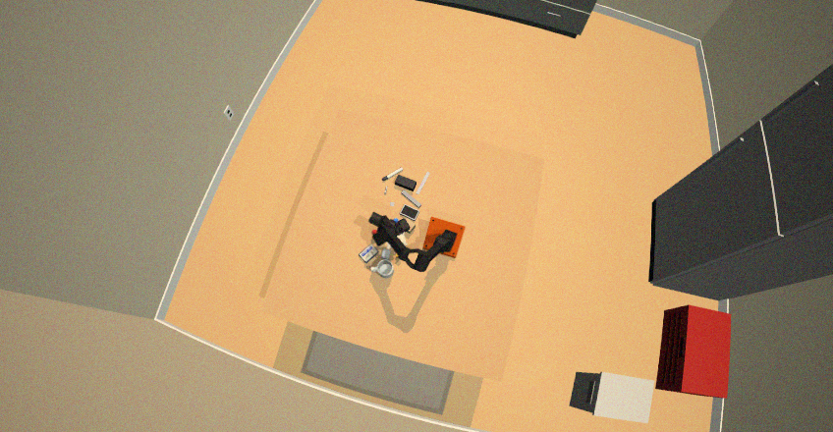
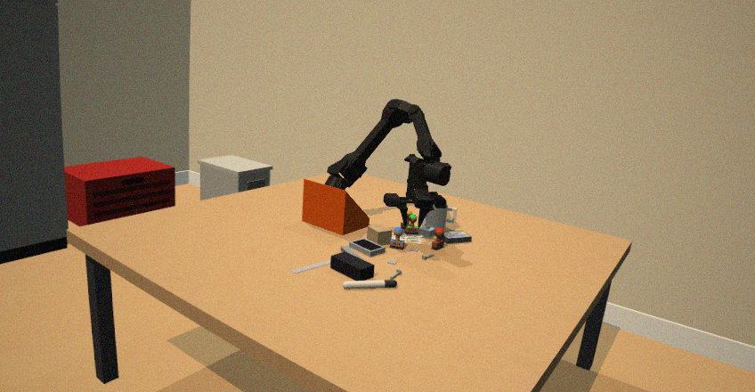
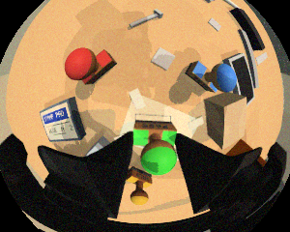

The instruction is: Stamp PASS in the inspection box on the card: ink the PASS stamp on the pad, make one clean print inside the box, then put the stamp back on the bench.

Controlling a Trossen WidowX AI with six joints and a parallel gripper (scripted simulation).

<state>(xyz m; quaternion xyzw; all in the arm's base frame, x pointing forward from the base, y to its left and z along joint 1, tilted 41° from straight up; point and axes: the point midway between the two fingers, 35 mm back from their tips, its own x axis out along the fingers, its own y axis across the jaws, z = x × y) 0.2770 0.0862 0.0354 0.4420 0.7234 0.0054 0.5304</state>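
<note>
The card lies 4 cm below my gripper tip and 2 cm behind it. Also, from my gripper tip: blue-knobbed stamp: 9 cm to the right, 2 cm below, 1 cm ahead; then green-knobbed stamp: right at my gripper tip; then red-knobbed stamp: 9 cm ahead, 2 cm below, 1 cm to the left.
</note>
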